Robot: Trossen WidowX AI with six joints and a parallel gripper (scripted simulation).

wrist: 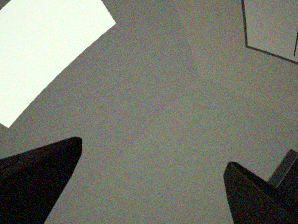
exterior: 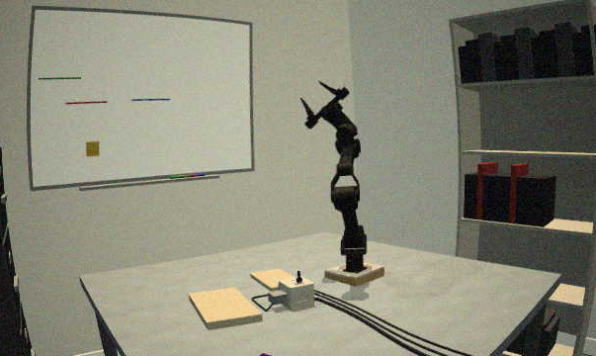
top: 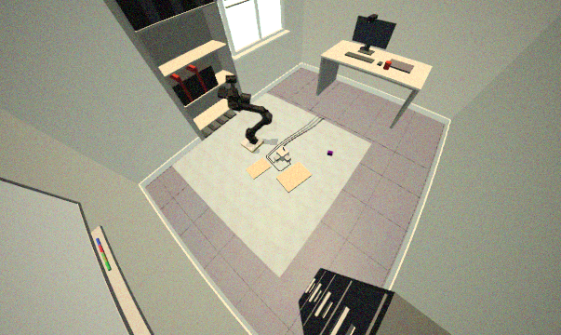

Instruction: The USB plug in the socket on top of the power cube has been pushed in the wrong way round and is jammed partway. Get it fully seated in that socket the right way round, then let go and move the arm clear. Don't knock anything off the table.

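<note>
My gripper tip is 56 cm above the dark USB plug, 24 cm short of it and 13 cm to the right of it. Round my gripper tip: purple cube: 64 cm below, 58 cm ahead, 32 cm to the left.
</note>
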